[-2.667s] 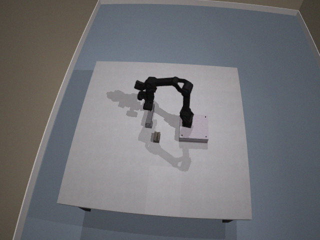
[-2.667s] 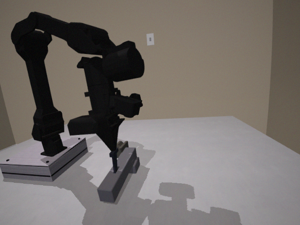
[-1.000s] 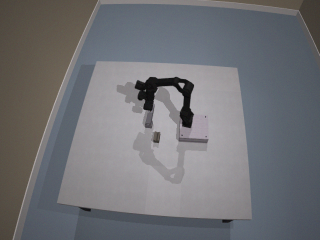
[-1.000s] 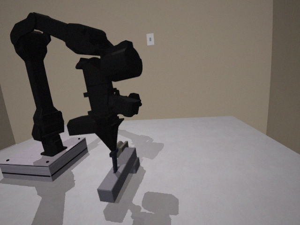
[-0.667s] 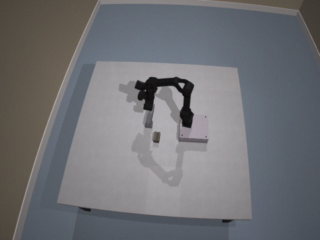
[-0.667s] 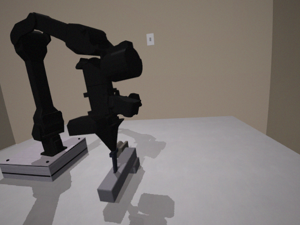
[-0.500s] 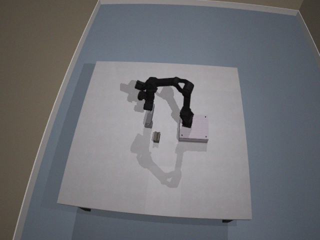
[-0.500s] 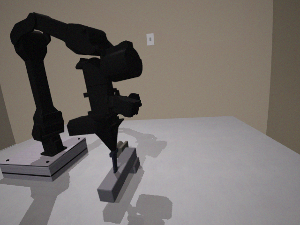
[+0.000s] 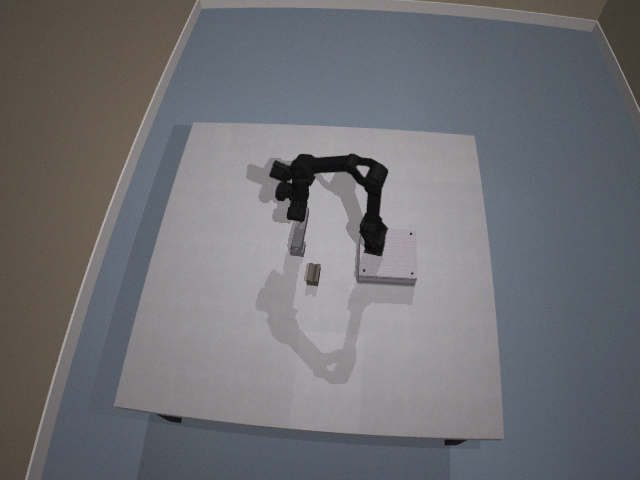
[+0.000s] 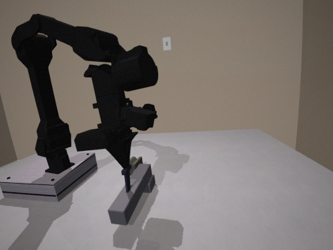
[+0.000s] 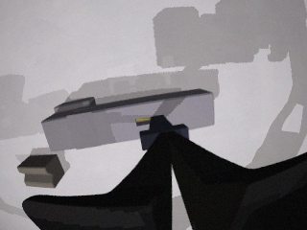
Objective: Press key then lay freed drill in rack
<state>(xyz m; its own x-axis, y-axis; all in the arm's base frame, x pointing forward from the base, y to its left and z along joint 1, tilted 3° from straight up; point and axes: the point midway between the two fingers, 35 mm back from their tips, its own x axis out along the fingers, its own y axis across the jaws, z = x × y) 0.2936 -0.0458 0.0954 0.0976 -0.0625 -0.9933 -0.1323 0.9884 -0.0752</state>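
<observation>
Now: gripper tip 3 cm above the dark blue drill. Round my gripper tip: rack: 11 cm behind, 19 cm to the left, 10 cm below; then grey housing block: 1 cm behind, 4 cm to the left, 8 cm below.
</observation>
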